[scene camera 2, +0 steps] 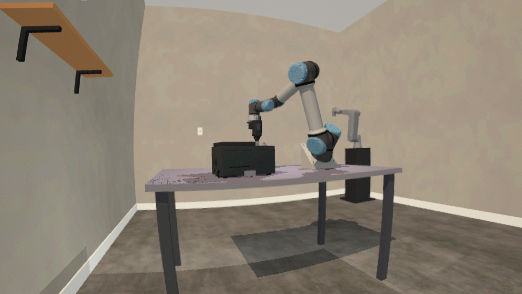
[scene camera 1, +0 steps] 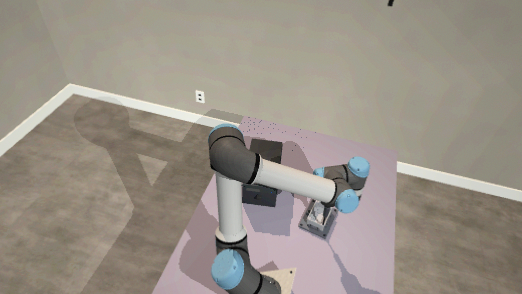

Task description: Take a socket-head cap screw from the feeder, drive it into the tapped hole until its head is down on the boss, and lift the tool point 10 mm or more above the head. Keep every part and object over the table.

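The black box-shaped screw feeder (scene camera 1: 260,196) (scene camera 2: 243,161) stands on the table, partly under the arm in scene camera 1. A light grey open housing on a dark base plate (scene camera 1: 312,230) stands to its right in that view; a small part of its top shows behind the feeder in scene camera 2. My screwdriver (scene camera 2: 257,139) points straight down, its lower end partly hidden behind the feeder's top edge. In scene camera 1 the wrist covers the tool, over the housing's back side. The screw, the tapped hole and the contact at the tip cannot be made out.
The arm's pale base plate (scene camera 1: 288,278) (scene camera 2: 307,158) is on the table (scene camera 1: 372,225) (scene camera 2: 300,176). A second grey arm (scene camera 2: 354,125) stands on a black pedestal (scene camera 2: 357,172) behind the table. A wooden shelf (scene camera 2: 70,45) is on the left wall.
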